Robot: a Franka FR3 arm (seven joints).
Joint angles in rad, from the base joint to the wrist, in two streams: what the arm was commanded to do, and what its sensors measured. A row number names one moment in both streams.
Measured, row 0:
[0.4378, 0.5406, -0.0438, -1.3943, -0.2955, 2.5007, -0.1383]
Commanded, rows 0 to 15:
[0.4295, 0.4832, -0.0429, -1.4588, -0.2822, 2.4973, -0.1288]
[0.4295, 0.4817, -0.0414, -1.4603, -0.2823, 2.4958, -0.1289]
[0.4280, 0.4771, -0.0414, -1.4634, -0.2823, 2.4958, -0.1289]
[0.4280, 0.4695, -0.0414, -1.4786, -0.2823, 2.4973, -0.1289]
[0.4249, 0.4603, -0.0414, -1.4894, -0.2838, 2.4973, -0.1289]
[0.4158, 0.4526, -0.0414, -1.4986, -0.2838, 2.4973, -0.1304]
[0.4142, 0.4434, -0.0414, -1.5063, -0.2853, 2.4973, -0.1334]
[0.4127, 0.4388, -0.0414, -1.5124, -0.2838, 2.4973, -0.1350]
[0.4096, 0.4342, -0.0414, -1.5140, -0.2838, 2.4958, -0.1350]
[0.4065, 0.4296, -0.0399, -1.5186, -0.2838, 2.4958, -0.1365]
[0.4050, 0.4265, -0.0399, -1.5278, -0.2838, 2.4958, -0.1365]
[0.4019, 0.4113, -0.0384, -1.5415, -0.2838, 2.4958, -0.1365]
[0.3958, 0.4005, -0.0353, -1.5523, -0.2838, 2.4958, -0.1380]
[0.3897, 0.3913, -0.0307, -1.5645, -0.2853, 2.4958, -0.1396]
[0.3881, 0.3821, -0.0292, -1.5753, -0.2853, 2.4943, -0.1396]
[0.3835, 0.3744, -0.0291, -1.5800, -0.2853, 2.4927, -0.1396]
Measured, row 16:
[0.4089, 0.4379, -0.0498, -1.5105, -0.2954, 2.4979, -0.1383]
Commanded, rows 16 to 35:
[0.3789, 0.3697, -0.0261, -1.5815, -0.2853, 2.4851, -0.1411]
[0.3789, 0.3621, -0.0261, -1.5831, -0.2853, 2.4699, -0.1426]
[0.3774, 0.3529, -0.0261, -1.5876, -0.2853, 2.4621, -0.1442]
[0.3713, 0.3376, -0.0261, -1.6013, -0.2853, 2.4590, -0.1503]
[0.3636, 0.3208, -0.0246, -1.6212, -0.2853, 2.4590, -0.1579]
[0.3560, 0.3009, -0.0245, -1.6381, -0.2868, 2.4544, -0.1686]
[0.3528, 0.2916, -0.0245, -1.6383, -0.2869, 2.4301, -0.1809]
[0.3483, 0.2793, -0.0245, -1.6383, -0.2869, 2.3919, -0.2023]
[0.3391, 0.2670, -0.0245, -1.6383, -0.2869, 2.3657, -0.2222]
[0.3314, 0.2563, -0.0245, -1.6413, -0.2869, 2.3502, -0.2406]
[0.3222, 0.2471, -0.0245, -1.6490, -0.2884, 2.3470, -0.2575]
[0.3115, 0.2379, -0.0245, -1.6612, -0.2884, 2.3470, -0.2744]
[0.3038, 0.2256, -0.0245, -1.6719, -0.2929, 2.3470, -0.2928]
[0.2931, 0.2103, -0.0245, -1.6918, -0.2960, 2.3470, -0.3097]
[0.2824, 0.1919, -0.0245, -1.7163, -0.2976, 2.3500, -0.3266]
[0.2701, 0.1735, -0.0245, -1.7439, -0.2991, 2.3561, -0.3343]
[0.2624, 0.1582, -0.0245, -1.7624, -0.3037, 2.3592, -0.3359]
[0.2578, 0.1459, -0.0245, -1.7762, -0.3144, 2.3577, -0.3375]
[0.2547, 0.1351, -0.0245, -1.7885, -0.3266, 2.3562, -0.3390]
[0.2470, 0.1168, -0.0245, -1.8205, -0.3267, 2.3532, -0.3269]
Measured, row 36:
[0.2749, 0.1906, -0.0436, -1.7228, -0.3076, 2.3464, -0.3189]
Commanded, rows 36 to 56:
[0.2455, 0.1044, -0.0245, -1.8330, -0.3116, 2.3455, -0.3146]
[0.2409, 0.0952, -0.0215, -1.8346, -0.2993, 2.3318, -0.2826]
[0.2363, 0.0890, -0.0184, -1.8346, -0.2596, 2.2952, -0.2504]
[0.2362, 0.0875, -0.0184, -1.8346, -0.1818, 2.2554, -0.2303]
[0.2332, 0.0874, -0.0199, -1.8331, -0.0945, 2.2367, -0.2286]
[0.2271, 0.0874, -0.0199, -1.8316, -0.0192, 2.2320, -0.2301]
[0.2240, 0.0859, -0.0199, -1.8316, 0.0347, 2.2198, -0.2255]
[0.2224, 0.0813, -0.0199, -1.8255, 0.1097, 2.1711, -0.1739]
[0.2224, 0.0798, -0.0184, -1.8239, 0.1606, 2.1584, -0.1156]
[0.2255, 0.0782, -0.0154, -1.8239, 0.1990, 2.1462, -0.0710]
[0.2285, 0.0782, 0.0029, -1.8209, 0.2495, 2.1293, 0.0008]
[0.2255, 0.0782, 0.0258, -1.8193, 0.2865, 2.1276, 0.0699]
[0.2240, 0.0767, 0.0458, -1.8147, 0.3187, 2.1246, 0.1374]
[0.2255, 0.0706, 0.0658, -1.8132, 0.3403, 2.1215, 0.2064]
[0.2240, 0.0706, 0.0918, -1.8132, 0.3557, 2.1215, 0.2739]
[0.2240, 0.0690, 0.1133, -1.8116, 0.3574, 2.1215, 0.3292]
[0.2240, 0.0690, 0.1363, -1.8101, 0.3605, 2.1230, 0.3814]
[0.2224, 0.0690, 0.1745, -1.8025, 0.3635, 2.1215, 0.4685]
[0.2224, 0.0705, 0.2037, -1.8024, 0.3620, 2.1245, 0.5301]
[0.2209, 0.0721, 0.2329, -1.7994, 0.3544, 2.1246, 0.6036]
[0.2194, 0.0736, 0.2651, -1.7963, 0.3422, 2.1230, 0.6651]
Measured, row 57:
[0.2419, 0.0835, 0.1800, -1.8015, 0.3349, 2.1386, 0.4935]
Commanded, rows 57 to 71:
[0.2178, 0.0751, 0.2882, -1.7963, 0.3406, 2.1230, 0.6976]
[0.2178, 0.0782, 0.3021, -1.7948, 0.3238, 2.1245, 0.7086]
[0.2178, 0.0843, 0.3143, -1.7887, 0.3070, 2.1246, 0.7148]
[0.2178, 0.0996, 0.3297, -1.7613, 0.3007, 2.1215, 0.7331]
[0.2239, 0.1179, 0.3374, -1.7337, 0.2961, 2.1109, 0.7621]
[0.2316, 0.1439, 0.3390, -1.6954, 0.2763, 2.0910, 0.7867]
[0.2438, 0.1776, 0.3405, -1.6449, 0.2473, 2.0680, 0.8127]
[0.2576, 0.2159, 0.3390, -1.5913, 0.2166, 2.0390, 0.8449]
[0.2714, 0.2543, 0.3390, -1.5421, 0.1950, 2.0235, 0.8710]
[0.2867, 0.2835, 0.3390, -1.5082, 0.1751, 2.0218, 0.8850]
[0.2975, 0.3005, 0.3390, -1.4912, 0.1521, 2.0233, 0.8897]
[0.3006, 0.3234, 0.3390, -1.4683, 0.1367, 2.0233, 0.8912]
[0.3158, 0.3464, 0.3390, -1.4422, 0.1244, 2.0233, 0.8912]
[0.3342, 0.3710, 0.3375, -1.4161, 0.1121, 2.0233, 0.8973]
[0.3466, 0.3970, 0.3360, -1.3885, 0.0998, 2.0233, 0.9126]
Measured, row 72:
[0.3128, 0.3029, 0.3313, -1.5116, 0.1537, 2.0526, 0.8623]
